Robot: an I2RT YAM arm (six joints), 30 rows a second.
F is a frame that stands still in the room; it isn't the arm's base.
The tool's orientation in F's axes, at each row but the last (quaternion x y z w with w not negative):
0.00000, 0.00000, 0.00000, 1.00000
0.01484, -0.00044, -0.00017, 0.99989
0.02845, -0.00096, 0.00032, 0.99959
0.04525, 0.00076, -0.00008, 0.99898
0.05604, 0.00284, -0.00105, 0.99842
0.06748, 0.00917, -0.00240, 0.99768
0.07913, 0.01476, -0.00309, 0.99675
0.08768, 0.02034, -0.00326, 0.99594
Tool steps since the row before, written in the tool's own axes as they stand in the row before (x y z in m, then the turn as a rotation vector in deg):
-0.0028, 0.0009, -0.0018, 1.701, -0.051, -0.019
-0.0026, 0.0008, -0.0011, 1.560, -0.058, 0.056
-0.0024, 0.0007, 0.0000, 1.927, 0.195, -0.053
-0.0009, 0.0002, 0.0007, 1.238, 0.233, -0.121
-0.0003, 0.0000, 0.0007, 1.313, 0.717, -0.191
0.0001, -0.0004, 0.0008, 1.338, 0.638, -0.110
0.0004, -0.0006, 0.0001, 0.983, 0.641, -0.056
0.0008, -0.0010, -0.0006, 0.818, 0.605, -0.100
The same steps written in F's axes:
-0.0028, 0.0009, -0.0018, 1.701, -0.051, -0.019
-0.0026, 0.0008, -0.0011, 1.560, -0.060, 0.056
-0.0024, 0.0007, 0.0000, 1.927, 0.199, -0.038
-0.0009, 0.0001, 0.0007, 1.238, 0.243, -0.101
-0.0003, -0.0001, 0.0007, 1.314, 0.732, -0.117
0.0001, -0.0005, 0.0007, 1.340, 0.642, -0.048
0.0004, -0.0006, 0.0000, 0.986, 0.638, 0.016
0.0008, -0.0009, -0.0008, 0.819, 0.611, -0.026

